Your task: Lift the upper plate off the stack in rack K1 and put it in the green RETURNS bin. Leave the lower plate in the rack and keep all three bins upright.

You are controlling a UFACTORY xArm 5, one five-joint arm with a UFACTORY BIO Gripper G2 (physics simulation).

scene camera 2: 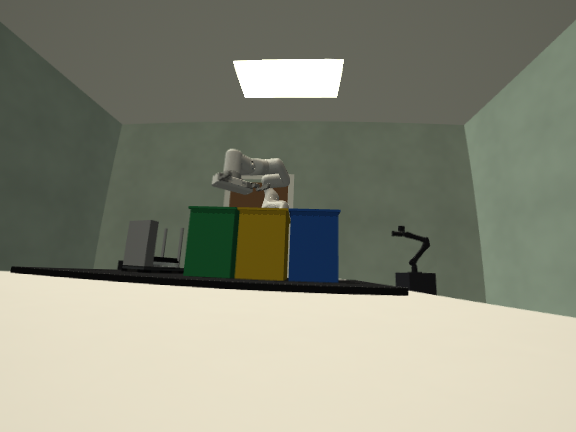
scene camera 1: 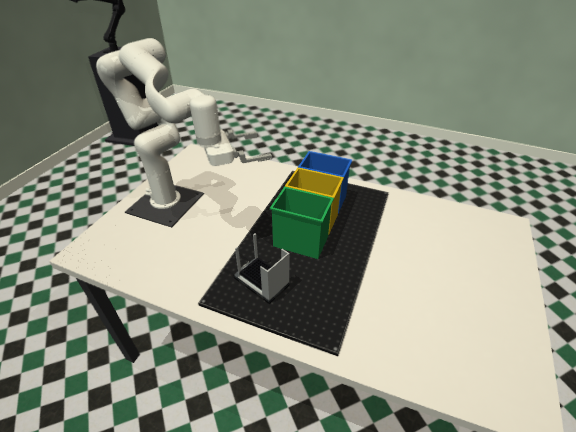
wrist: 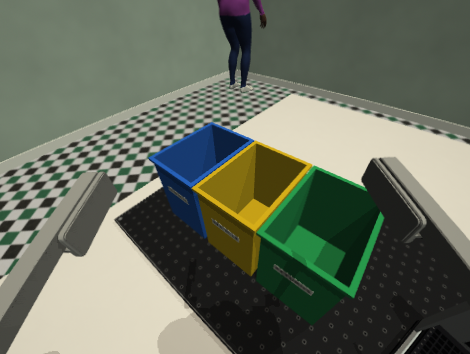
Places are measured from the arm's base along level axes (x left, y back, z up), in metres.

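Where they show: hand at its tool point: [scene camera 2: 247,181] [scene camera 1: 257,146] [wrist: 238,204]; arm's base at its link origin: [scene camera 1: 165,199].
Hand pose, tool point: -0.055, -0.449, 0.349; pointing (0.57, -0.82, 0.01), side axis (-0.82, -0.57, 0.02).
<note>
Each offset is from my tool point to the top centre of the thing, as dx, dy, dz. Level surfaces: height alone.
Rack K1 {-0.262, -0.082, -0.193} [scene camera 1: 280,278] [scene camera 2: 140,245] stands on the black perforated board, with a tall grey side panel and thin posts. Black plates {-0.266, -0.091, -0.296} [scene camera 1: 253,271] [scene camera 2: 166,260] [wrist: 436,345] lie low in it; upper and lower cannot be told apart. The green bin {-0.048, -0.164, -0.164} [scene camera 1: 297,230] [scene camera 2: 211,242] [wrist: 300,285] stands upright beside the rack. The yellow bin {+0.084, -0.180, -0.164} [scene camera 2: 261,245] [wrist: 227,230] and blue bin {+0.216, -0.195, -0.164} [scene camera 2: 314,246] [wrist: 175,192] stand upright in a row behind it. My gripper [scene camera 1: 264,146] [wrist: 242,207] is open and empty, raised on the robot's side of the bins, fingers pointing sideways toward them.
The board [scene camera 1: 345,280] [scene camera 2: 370,288] [wrist: 150,235] lies on the cream table {dz -0.356} [scene camera 1: 450,300]. A person [wrist: 237,45] stands on the floor beyond the table in the wrist view. A black arm [scene camera 1: 114,25] [scene camera 2: 422,245] stands on a dark pedestal away from the table.
</note>
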